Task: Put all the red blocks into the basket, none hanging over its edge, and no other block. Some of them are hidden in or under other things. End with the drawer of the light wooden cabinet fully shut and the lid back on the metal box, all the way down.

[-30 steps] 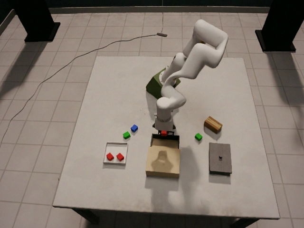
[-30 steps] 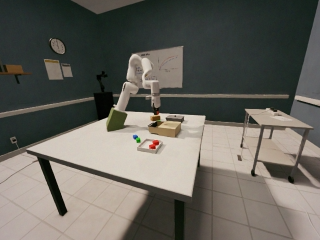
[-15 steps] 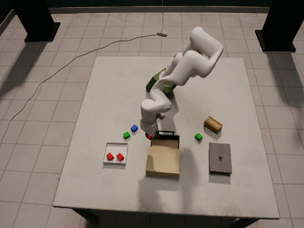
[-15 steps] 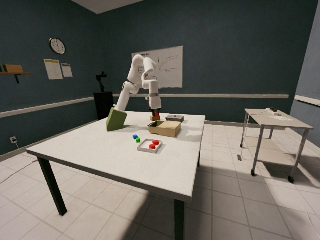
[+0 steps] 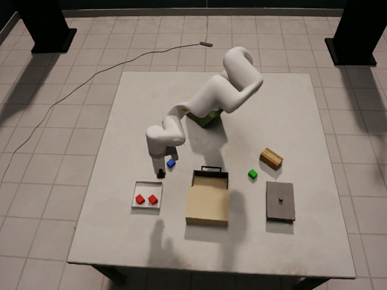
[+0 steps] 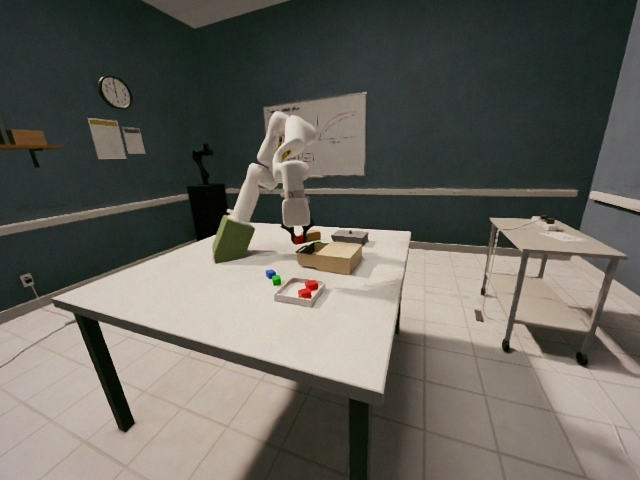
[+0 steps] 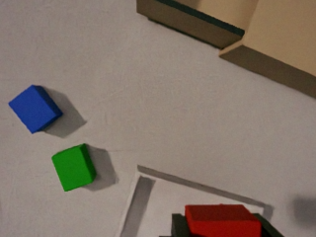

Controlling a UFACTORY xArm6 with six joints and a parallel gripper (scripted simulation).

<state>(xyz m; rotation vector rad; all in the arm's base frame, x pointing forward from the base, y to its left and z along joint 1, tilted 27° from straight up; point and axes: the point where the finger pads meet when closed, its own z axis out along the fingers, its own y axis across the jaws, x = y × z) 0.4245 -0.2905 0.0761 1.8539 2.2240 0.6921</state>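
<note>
Now: the white basket 30 mm ahead of my hand, 90 mm to the right of it and 180 mm below it. The rest, counted from my hand: blue block: 160 mm behind, 20 mm to the left, 180 mm below; light wooden cabinet: 50 mm ahead, 220 mm to the left, 150 mm below; drawer: 20 mm behind, 230 mm to the left, 160 mm below.
</note>
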